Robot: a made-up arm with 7 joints. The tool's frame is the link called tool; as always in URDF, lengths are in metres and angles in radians. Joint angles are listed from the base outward. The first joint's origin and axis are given. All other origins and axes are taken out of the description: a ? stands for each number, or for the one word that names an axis. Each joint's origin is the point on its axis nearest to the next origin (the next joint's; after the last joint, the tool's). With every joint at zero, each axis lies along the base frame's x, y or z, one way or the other. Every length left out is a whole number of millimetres.
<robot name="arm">
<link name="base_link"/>
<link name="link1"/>
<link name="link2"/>
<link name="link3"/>
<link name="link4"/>
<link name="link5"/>
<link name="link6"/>
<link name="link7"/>
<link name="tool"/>
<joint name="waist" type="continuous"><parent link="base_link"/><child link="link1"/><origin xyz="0.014 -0.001 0.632" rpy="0 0 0"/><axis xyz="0 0 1"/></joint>
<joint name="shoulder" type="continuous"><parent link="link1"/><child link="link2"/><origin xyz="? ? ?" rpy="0 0 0"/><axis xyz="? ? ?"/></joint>
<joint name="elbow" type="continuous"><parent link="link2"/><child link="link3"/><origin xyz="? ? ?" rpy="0 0 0"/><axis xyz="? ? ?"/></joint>
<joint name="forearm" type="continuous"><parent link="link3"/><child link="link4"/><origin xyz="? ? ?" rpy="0 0 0"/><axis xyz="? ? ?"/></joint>
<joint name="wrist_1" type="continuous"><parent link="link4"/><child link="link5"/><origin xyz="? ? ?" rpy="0 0 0"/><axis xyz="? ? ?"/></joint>
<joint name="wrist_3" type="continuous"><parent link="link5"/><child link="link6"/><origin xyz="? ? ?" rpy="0 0 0"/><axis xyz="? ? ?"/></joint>
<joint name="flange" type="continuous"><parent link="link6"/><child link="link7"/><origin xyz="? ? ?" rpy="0 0 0"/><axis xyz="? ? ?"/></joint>
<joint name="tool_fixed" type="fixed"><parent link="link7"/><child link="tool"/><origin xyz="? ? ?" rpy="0 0 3.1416"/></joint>
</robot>
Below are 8 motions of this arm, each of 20 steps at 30 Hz.
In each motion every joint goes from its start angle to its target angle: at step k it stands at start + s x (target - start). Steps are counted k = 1, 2, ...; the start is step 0. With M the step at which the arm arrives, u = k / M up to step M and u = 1 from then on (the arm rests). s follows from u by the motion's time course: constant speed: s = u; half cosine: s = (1 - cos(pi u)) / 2; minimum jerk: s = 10 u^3 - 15 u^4 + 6 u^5.
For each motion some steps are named. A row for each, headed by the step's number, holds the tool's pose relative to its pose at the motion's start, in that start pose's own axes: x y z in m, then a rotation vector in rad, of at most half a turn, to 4 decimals.
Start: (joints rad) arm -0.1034 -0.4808 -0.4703 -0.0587 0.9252 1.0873 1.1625
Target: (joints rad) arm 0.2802 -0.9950 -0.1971 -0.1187 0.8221 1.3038 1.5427
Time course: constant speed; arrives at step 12
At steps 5, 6, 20:
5: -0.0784 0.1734 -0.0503 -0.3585 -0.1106 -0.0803
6: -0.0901 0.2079 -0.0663 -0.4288 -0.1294 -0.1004
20: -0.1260 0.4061 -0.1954 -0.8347 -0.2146 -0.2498

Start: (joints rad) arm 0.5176 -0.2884 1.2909 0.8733 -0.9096 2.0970 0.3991
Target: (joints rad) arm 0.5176 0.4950 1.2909 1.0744 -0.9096 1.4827 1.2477
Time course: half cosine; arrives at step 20
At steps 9, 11, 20:
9: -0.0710 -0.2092 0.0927 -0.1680 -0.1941 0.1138
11: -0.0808 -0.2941 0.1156 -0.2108 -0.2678 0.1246
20: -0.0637 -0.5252 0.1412 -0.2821 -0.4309 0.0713

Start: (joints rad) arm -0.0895 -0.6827 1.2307 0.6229 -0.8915 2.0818 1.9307
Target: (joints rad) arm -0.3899 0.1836 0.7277 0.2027 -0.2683 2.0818 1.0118
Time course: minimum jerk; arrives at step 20
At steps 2, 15, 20:
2: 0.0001 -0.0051 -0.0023 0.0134 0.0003 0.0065
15: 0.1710 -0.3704 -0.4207 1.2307 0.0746 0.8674
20: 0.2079 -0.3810 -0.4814 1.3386 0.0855 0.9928

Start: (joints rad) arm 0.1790 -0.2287 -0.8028 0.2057 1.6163 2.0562 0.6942
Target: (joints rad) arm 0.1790 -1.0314 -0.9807 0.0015 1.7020 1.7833 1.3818
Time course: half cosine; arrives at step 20
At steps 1, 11, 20:
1: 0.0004 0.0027 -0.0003 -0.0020 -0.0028 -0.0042
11: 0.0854 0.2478 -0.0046 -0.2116 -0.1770 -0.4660
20: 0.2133 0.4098 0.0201 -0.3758 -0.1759 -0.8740

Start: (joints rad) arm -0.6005 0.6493 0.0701 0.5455 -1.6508 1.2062 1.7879
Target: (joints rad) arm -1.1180 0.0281 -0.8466 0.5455 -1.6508 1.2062 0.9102
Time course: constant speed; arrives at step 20
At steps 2, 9, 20:
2: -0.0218 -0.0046 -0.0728 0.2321 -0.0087 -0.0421
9: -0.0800 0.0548 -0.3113 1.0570 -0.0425 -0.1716
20: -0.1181 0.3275 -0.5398 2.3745 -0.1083 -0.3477

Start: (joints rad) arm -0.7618 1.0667 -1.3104 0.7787 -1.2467 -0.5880 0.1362
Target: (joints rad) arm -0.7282 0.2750 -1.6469 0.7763 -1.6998 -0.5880 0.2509
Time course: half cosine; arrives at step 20
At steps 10, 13, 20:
10: 0.2250 -0.1137 -0.1424 -0.2973 0.2400 -0.5390
13: 0.3062 -0.1887 -0.2308 -0.4550 0.3780 -0.7581
20: 0.3764 -0.2949 -0.3531 -0.6631 0.5648 -0.9955

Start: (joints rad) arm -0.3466 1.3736 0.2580 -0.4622 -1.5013 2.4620 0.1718
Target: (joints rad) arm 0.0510 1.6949 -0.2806 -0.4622 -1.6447 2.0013 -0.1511
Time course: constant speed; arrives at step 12
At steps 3, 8, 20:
3: -0.0133 0.0287 -0.0053 0.2736 -0.1372 0.0486
8: -0.0250 0.0667 -0.0290 0.7464 -0.3827 0.1416
20: -0.0214 0.0948 -0.0628 1.1363 -0.5886 0.2320

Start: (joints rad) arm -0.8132 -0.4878 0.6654 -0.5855 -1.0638 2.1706 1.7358
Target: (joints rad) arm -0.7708 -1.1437 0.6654 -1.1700 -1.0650 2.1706 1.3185
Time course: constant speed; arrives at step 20
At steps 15, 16, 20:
15: 0.1805 0.0603 -0.0275 0.5449 0.0057 -0.1723
16: 0.1926 0.0608 -0.0294 0.5824 0.0004 -0.1812
20: 0.2402 0.0583 -0.0370 0.7325 -0.0273 -0.2119

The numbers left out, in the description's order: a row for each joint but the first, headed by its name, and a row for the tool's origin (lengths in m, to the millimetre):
shoulder: xyz -0.008 -0.065 0, axis 0 -1 0
elbow: xyz 0.015 0 0.386, axis 0 0 1
forearm: xyz 0.02 0.035 0, axis 0 1 0
wrist_1: xyz -0.025 0 0.306, axis 0 0 1
wrist_3: xyz 0.004 -0.138 0, axis 0 -1 0
flange: xyz 0.032 0 0.164, axis 1 0 0
tool: xyz 0 0.011 0.003

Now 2 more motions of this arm.
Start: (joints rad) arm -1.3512 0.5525 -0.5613 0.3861 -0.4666 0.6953 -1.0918
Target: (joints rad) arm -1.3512 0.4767 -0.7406 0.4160 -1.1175 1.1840 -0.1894
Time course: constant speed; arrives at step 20
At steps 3, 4, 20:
3: 0.0142 0.0003 0.0198 -0.0495 -0.0471 -0.0974
4: 0.0186 -0.0004 0.0271 -0.0642 -0.0584 -0.1304
20: 0.0581 -0.0660 0.1656 -0.1725 0.0264 -0.5787

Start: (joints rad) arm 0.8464 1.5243 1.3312 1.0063 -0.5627 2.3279 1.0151
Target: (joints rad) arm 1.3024 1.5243 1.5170 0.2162 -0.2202 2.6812 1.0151
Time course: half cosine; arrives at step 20
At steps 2, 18, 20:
2: 0.0059 -0.0058 0.0115 -0.0003 0.0350 0.0203
18: 0.3722 -0.1497 0.2499 0.0281 1.3551 0.9044
20: 0.3821 -0.1510 0.2507 0.0299 1.3877 0.9296

